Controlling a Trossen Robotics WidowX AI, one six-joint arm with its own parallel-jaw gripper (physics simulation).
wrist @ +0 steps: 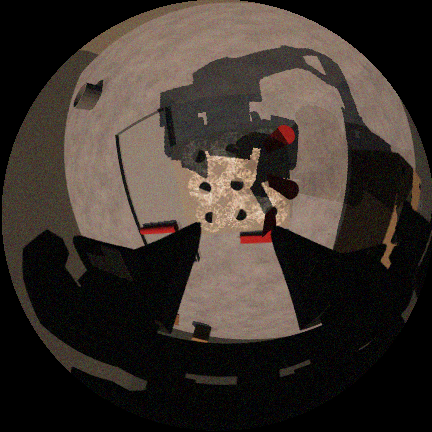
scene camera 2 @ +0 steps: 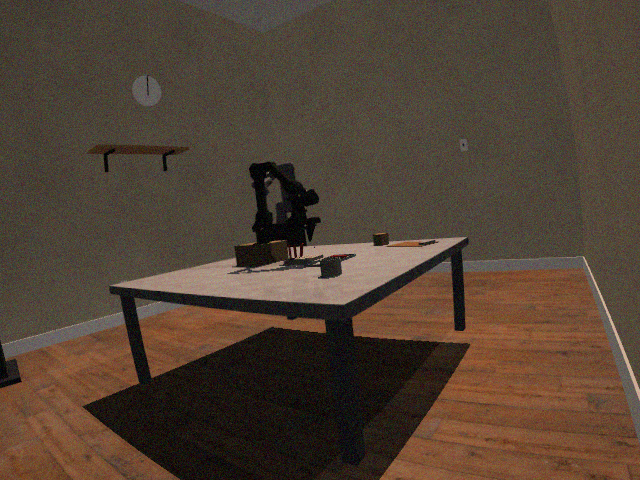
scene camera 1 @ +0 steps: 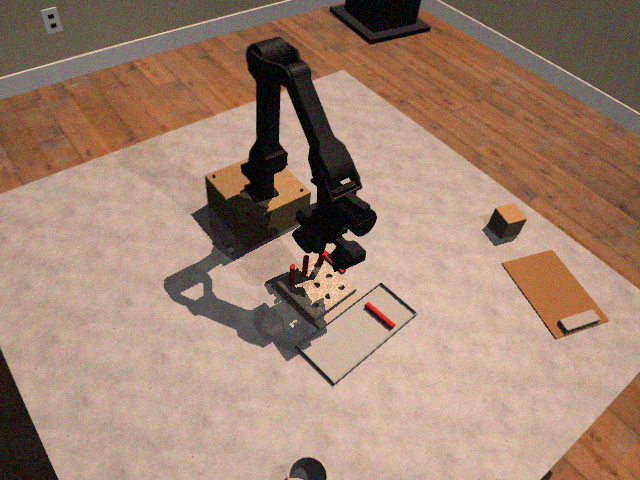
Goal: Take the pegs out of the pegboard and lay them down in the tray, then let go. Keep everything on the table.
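Where they show: gripper, between the fingertips: [wrist: 236,229] [scene camera 2: 305,242] [scene camera 1: 328,262]; arm's base, origin of its link: [scene camera 2: 263,242] [scene camera 1: 261,190].
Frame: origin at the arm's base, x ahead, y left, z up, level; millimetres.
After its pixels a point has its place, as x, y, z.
Note:
The pegboard [scene camera 1: 332,287] {285, 38, -75} [wrist: 220,200] {281, 31, -74} lies beside the arm's base. Three dark red pegs stand in one row of it: an end peg [scene camera 1: 292,273] {237, -42, -31} [wrist: 286,134] {232, -39, -12}, a middle peg [scene camera 1: 305,265] {227, -3, -36} [wrist: 290,188] {223, -2, -12} and another end peg [scene camera 1: 319,259] {226, 34, -36} [wrist: 270,221] {227, 34, -31}. A loose red peg [wrist: 256,239] {222, 91, -89} lies on the table beside the board, partly hidden by the arm in scene camera 1. Another red peg [scene camera 1: 379,315] {394, 95, -84} [wrist: 159,230] {382, 96, -82} lies flat in the shallow tray [scene camera 1: 341,351] {425, -24, -96} [wrist: 145,170] {409, -4, -96}. My gripper [wrist: 236,229] {259, 35, -11} is partly open and empty, above the loose peg and the board's edge; the right fingertip is near the end peg.
The arm's wooden base block [scene camera 1: 222,180] {-73, -71, 2} [wrist: 362,220] {65, 24, -51} stands behind the pegboard. A wooden cube [scene camera 1: 507,221] {336, 531, -38} [scene camera 2: 381,239] {342, 530, -66} and an orange-brown board [scene camera 1: 547,284] {512, 526, -94} with a pale bar [scene camera 1: 580,321] {631, 504, -83} are to the side. A grey cup [scene camera 1: 308,469] {604, -208, -91} [scene camera 2: 330,267] {647, -252, -67} [wrist: 89,96] {595, -208, -67} stands beyond the tray.

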